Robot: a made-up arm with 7 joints.
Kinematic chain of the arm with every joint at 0, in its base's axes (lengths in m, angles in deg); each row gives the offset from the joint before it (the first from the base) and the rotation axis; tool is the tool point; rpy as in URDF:
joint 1: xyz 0 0 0.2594 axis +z
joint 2: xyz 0 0 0 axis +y
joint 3: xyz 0 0 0.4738 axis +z
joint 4: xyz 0.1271 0 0 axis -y
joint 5: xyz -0.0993 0 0.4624 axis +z
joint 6: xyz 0 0 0 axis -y
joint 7: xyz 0.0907 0 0 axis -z
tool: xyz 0 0 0 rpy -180 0 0
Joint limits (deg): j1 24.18..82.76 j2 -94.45..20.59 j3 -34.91..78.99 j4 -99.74..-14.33 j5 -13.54..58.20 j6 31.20..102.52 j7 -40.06..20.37
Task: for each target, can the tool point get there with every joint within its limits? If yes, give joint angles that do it. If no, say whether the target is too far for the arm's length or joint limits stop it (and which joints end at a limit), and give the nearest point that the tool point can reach.
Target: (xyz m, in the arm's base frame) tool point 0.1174 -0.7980 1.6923
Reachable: no: too far | nearest point 0.0753 -0.5116 1.1780 | short by 0.590 m
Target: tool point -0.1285 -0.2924 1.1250
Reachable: yes | joints 51.37 -65.53 -6.59 -83.94 34.31 96.59 -24.69
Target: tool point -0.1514 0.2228 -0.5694
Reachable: no: joint limits stop it (at a limit: joint 1, joint 2, joint 3, joint 4, joint 5, joint 6) | nearest point -0.6711 0.4001 0.2820 | short by 1.013 m
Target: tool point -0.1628 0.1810 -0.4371
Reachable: no: joint limits stop it (at a limit: joint 1, joint 2, joint 3, joint 4, joint 5, joint 6) | nearest point -0.6711 0.4001 0.2820 | short by 0.907 m
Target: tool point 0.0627 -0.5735 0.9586
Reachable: yes | joints 72.85 -80.22 -24.71 -79.00 51.74 53.47 -25.62
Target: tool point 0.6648 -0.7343 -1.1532
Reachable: no: too far | nearest point -0.0283 -1.0457 0.2981 | short by 1.638 m
